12 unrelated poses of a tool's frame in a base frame.
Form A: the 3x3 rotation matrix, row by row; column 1 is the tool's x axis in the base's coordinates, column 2 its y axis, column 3 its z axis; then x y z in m. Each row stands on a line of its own.
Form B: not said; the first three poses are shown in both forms.
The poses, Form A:
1:
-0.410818, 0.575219, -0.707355
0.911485, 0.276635, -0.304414
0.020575, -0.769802, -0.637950
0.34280, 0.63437, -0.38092
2:
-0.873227, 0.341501, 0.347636
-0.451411, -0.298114, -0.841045
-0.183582, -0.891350, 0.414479
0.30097, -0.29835, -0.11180
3:
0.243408, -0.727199, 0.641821
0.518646, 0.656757, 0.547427
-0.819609, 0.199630, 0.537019
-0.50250, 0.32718, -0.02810
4:
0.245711, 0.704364, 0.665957
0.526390, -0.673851, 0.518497
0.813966, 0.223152, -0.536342
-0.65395, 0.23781, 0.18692
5:
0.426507, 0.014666, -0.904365
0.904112, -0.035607, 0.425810
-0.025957, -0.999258, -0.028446
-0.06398, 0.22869, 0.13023
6:
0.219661, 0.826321, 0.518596
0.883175, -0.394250, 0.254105
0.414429, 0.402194, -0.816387
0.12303, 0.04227, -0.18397
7:
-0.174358, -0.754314, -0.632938
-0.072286, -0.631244, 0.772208
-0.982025, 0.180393, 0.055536
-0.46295, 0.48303, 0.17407
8:
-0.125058, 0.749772, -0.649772
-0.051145, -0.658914, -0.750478
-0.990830, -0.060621, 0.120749
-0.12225, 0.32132, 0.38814
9:
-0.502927, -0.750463, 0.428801
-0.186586, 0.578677, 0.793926
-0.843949, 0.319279, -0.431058
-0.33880, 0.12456, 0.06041
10:
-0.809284, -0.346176, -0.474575
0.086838, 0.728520, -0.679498
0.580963, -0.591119, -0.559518
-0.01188, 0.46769, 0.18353
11:
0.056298, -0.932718, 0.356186
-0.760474, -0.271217, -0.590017
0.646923, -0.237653, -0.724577
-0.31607, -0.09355, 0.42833
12:
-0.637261, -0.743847, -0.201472
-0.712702, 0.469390, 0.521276
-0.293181, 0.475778, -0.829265
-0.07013, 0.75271, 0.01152
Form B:
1: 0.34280, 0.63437, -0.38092, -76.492, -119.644, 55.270
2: 0.30097, -0.29835, -0.11180, -7.972, 84.181, -125.651
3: -0.50250, 0.32718, -0.02810, -13.789, 57.939, 49.392
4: -0.65395, 0.23781, 0.18692, -133.161, -66.732, -80.242
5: -0.06398, 0.22869, 0.13023, -81.632, -50.318, 50.950
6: 0.12303, 0.04227, -0.18397, 136.214, 95.815, 52.295
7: -0.46295, 0.48303, 0.17407, -92.336, 54.465, 106.411
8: -0.12225, 0.32132, 0.38814, 90.844, 44.912, -105.469
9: -0.33880, 0.12456, 0.06041, -42.813, 114.800, 50.861
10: -0.01188, 0.46769, 0.18353, 11.206, -133.841, 54.906
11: -0.31607, -0.09355, 0.42833, 119.715, -98.777, 58.519
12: -0.07013, 0.75271, 0.01152, -75.229, 151.637, 51.497
